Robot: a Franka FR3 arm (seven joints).
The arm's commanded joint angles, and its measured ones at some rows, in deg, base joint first. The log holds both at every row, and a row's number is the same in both.
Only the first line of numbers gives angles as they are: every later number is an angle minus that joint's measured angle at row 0.
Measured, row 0:
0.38 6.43 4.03 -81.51 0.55 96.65 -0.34
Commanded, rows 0 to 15:
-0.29 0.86 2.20 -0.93 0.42 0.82 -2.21
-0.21 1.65 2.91 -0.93 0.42 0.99 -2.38
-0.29 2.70 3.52 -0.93 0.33 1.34 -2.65
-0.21 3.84 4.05 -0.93 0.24 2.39 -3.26
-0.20 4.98 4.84 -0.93 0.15 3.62 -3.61
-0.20 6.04 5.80 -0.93 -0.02 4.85 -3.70
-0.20 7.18 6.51 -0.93 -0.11 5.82 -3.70
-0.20 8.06 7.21 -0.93 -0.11 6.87 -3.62
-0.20 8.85 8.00 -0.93 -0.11 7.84 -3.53
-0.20 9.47 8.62 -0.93 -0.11 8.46 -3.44
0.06 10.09 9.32 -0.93 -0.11 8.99 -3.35
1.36 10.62 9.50 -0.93 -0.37 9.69 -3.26
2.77 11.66 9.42 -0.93 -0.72 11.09 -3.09
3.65 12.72 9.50 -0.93 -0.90 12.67 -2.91
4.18 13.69 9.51 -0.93 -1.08 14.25 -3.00
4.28 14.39 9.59 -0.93 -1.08 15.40 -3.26
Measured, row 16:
4.08 12.42 9.28 -1.10 -0.27 12.26 -2.12
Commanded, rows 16 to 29:
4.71 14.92 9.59 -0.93 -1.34 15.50 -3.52
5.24 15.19 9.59 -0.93 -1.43 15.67 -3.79
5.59 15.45 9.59 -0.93 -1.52 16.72 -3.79
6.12 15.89 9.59 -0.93 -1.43 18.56 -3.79
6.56 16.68 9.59 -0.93 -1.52 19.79 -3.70
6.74 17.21 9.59 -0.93 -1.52 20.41 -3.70
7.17 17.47 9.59 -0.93 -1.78 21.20 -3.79
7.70 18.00 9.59 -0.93 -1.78 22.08 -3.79
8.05 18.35 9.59 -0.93 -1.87 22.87 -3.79
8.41 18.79 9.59 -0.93 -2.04 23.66 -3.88
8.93 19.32 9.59 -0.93 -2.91 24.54 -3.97
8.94 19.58 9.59 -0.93 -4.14 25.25 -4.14
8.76 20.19 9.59 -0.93 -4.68 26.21 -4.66
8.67 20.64 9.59 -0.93 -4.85 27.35 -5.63
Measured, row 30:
9.15 19.06 9.39 -1.09 -3.30 24.06 -2.63
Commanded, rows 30 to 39:
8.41 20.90 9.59 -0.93 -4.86 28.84 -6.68
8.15 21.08 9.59 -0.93 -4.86 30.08 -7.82
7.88 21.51 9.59 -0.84 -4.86 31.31 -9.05
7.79 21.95 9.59 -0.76 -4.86 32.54 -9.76
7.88 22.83 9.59 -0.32 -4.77 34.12 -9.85
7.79 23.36 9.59 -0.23 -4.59 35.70 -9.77
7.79 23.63 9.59 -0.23 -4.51 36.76 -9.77
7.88 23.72 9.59 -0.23 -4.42 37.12 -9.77
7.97 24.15 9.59 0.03 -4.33 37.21 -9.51
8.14 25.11 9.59 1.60 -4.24 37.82 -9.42
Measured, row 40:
8.41 22.89 8.93 -1.04 -4.21 35.93 -8.43
